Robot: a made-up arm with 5 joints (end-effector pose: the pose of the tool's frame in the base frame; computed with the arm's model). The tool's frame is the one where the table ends.
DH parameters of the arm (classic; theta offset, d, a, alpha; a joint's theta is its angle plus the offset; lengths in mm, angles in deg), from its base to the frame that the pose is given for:
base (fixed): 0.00 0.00 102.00 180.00
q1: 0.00 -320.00 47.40 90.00
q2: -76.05 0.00 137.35 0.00
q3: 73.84 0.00 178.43 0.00
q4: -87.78 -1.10 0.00 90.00
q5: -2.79 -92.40 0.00 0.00
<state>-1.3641 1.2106 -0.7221 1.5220 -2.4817</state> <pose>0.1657 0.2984 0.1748 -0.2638 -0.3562 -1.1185</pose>
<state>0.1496 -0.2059 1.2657 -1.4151 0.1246</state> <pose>0.3316 -0.0357 0.3372 -2.9399 -1.2080 2.7767</pose>
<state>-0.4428 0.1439 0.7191 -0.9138 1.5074</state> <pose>0.3850 0.1330 0.3209 -1.6217 -0.1119 2.0193</pose>
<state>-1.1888 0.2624 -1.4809 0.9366 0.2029</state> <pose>0.1991 0.2388 0.6356 -2.6537 -1.2506 -2.4626</pose>
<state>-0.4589 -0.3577 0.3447 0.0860 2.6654</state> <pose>0.3733 0.1328 0.4589 -1.4255 1.0413 2.1553</pose>
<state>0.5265 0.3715 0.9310 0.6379 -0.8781</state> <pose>0.2287 -0.0749 0.1759 -0.3006 0.2187 -1.4865</pose>
